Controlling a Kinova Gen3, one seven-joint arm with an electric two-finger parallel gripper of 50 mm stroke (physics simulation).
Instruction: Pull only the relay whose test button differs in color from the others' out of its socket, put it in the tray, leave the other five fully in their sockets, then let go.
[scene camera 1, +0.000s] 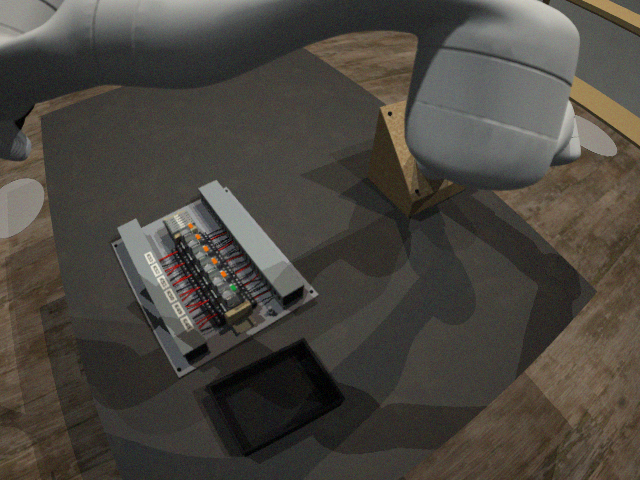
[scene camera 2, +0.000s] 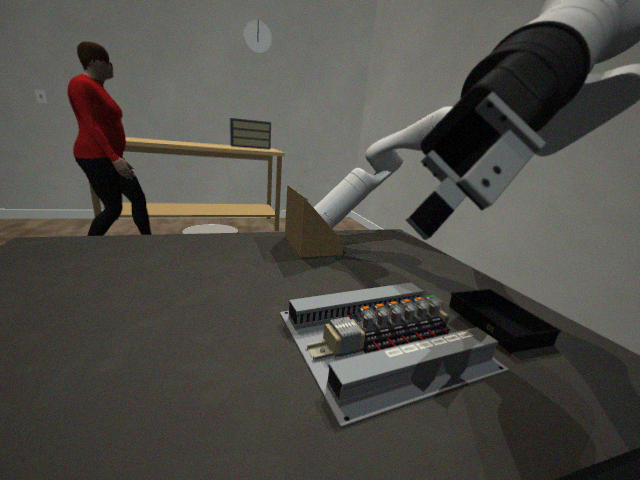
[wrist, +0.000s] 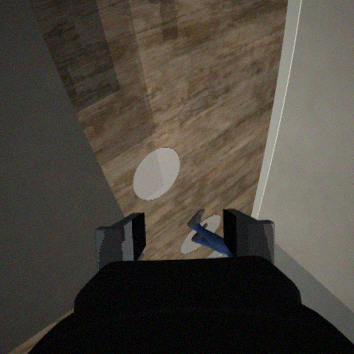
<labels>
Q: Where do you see a panel plate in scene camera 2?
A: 357, 411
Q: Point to a panel plate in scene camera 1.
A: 220, 340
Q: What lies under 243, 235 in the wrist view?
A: The gripper.
</labels>
